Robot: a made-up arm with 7 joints.
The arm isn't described. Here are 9 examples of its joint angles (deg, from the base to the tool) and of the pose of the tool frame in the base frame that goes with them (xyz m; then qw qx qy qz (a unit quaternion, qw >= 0)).
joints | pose
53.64 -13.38 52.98 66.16 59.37 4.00 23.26 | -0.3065 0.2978 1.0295 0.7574 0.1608 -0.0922 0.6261
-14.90 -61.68 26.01 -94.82 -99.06 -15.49 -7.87 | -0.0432 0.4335 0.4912 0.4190 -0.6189 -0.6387 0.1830
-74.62 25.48 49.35 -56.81 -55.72 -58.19 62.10 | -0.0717 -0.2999 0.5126 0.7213 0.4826 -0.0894 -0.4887
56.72 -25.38 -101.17 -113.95 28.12 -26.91 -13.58 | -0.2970 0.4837 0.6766 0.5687 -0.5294 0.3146 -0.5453
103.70 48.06 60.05 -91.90 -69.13 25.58 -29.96 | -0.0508 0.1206 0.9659 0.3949 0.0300 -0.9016 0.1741
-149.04 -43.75 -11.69 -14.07 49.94 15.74 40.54 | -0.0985 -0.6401 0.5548 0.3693 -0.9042 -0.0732 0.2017
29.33 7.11 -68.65 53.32 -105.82 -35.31 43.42 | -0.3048 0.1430 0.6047 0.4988 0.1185 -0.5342 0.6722
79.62 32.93 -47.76 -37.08 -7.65 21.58 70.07 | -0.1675 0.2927 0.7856 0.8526 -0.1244 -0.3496 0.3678
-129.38 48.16 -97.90 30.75 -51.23 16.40 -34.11 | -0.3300 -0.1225 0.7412 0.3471 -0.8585 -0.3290 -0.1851
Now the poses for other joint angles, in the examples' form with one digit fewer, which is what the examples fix.
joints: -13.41 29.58 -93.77 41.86 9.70 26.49 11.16
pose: -0.162 0.056 0.626 0.870 -0.088 -0.024 -0.485
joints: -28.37 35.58 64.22 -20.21 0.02 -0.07 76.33
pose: -0.333 -0.086 0.439 0.121 0.267 -0.027 -0.956
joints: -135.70 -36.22 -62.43 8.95 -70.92 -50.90 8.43
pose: -0.264 -0.506 0.723 0.181 -0.824 0.460 0.278
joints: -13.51 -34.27 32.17 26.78 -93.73 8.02 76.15
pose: -0.124 0.214 0.420 0.486 -0.187 0.425 -0.740
